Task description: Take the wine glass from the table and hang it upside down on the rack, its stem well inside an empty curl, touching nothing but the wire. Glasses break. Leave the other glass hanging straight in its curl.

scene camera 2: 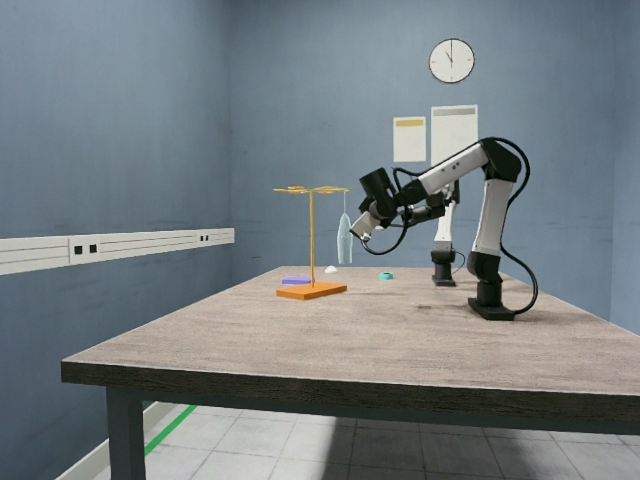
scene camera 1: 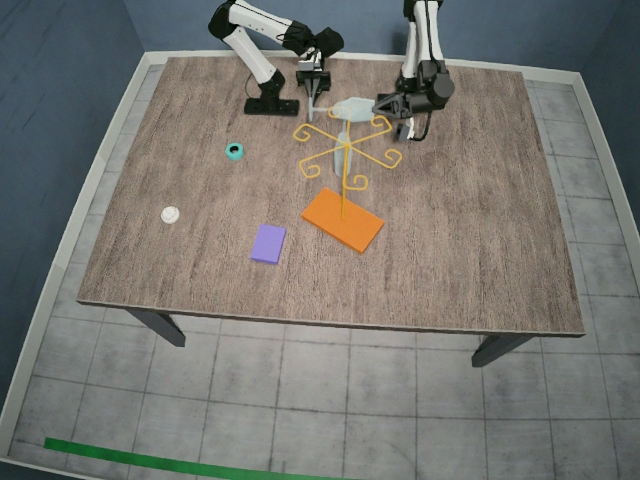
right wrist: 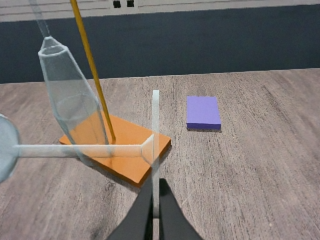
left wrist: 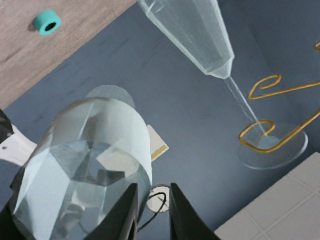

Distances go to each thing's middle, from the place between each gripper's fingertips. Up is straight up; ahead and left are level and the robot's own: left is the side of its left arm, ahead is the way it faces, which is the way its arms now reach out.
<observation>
I see my left gripper (scene camera 2: 371,212) 20 cm short of the yellow wire rack (scene camera 1: 356,228), 9 cm to the left of it and 9 cm above it.
I see the yellow wire rack 26 cm ahead of my right hand, 8 cm to the left of it and 6 cm below it.
</observation>
